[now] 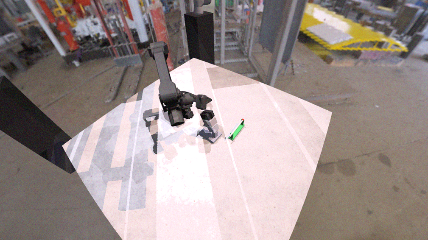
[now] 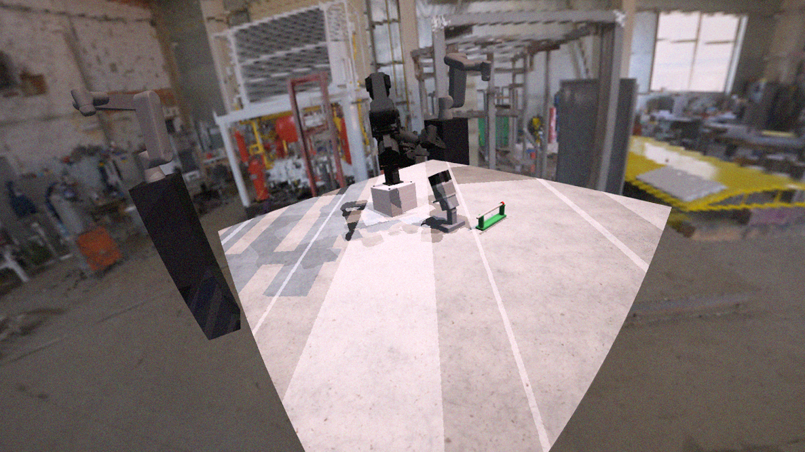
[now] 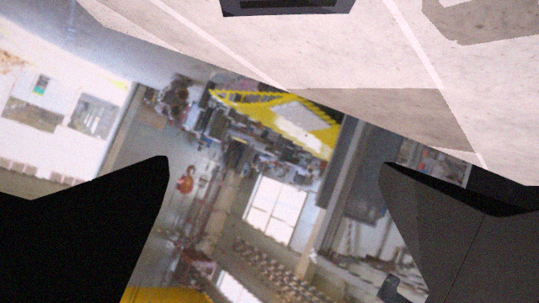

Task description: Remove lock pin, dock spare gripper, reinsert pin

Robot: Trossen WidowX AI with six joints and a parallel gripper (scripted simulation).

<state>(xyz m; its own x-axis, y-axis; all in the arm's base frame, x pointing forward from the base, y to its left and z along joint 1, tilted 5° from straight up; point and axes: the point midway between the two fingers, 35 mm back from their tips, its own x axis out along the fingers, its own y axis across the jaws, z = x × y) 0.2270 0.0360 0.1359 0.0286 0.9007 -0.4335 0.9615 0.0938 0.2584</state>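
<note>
The green stand is 210 mm below my gripper tip, 140 mm ahead of it and 110 mm to the left of it. Also, from my gripper tip: spare gripper: 110 mm below, 50 mm ahead, 20 mm to the right; then socket: 190 mm below, 50 mm ahead, 10 mm to the right.
</note>
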